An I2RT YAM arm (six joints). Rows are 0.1 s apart.
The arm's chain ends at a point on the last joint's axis. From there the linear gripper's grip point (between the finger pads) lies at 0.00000 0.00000 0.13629 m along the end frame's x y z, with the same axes.
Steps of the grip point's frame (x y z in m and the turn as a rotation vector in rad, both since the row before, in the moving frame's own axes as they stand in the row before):
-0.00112, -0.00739, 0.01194, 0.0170, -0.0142, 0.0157
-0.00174, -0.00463, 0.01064, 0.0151, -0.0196, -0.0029
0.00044, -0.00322, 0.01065, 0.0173, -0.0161, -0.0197
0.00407, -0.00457, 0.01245, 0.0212, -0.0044, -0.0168
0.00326, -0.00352, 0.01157, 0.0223, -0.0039, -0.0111
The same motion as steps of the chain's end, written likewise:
0.00080, -0.00506, 0.01197, 0.0170, -0.0142, 0.0157
0.00093, -0.00258, 0.01068, 0.0151, -0.0196, -0.0029
0.00266, -0.00088, 0.01069, 0.0173, -0.0161, -0.0197
0.00469, -0.00169, 0.01248, 0.0212, -0.0044, -0.0168
0.00381, -0.00048, 0.01160, 0.0223, -0.0039, -0.0111

